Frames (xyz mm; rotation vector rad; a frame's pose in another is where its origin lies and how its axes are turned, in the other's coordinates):
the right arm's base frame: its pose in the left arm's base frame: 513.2 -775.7 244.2 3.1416 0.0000 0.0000
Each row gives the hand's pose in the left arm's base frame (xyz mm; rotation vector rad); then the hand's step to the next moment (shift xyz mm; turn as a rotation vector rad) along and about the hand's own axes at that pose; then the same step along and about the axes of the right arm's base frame.
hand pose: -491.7 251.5 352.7 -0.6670 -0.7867 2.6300
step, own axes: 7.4 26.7 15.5 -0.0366 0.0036 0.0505
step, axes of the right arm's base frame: -18.5 24.9 6.5 0.0042 0.0400 -0.0478
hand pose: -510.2 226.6 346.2 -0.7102 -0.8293 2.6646
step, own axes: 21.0 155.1 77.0 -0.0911 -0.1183 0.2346
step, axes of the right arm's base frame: -73.6 152.0 43.8 -0.0338 0.0475 -0.2719
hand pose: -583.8 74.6 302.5 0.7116 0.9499 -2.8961
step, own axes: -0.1 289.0 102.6 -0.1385 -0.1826 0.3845
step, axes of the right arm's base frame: 0.3 293.7 88.4 -0.0634 0.0856 -0.4348
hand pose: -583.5 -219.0 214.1 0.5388 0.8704 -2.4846
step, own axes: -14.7 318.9 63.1 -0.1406 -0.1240 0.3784
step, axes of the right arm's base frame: 167.6 260.3 100.3 -0.0294 0.1220 -0.4032
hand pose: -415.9 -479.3 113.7 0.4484 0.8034 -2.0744
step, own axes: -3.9 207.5 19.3 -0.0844 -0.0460 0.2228
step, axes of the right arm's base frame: 170.9 101.6 62.6 0.0057 0.0827 -0.2281
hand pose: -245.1 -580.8 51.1 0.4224 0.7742 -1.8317
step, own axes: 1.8 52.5 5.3 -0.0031 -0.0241 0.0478
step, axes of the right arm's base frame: 48.0 17.3 13.5 -0.0176 0.0248 -0.0442
